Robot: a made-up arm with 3 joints. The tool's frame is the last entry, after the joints.
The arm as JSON. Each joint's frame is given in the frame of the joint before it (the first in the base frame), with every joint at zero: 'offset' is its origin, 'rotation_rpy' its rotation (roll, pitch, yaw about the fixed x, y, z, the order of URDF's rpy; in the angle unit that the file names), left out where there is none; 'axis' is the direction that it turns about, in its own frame. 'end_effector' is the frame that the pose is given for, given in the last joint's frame.
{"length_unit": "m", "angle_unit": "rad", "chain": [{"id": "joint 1", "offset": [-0.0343, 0.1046, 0.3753], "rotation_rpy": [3.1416, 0.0, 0.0], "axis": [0.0, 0.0, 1.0]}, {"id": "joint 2", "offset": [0.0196, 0.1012, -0.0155], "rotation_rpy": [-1.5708, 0.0, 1.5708], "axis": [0.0, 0.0, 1.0]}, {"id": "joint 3", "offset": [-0.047, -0.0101, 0.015], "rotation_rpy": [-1.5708, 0.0, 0.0], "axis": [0.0, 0.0, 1.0]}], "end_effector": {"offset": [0.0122, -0.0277, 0.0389], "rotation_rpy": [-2.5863, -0.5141, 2.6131]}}
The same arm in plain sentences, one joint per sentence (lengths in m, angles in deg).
The arm has three revolute joints in a row. What follows holds with every joint at zero, and every direction is one of the base frame's.
The first joint lies 0.0343 m along -x and 0.1046 m along +y and 0.3753 m along +z from the base frame's origin and rotates about -z.
The second joint lies 0.0196 m along +x and 0.1012 m along -y and 0.0155 m along +z from the first joint and rotates about -x.
The third joint lies 0.0150 m along -x and 0.0470 m along +y and 0.0101 m along -z from the second joint and rotates about +z.
The tool frame, which is the frame that the pose is given for, lies 0.0277 m along -x and 0.0122 m along -y and 0.0389 m along +z from the third joint; its axes are the base frame's turned by roll -148.18, pitch -29.46 and yaw 59.72 deg (as in URDF: about the fixed x, then y, then z).

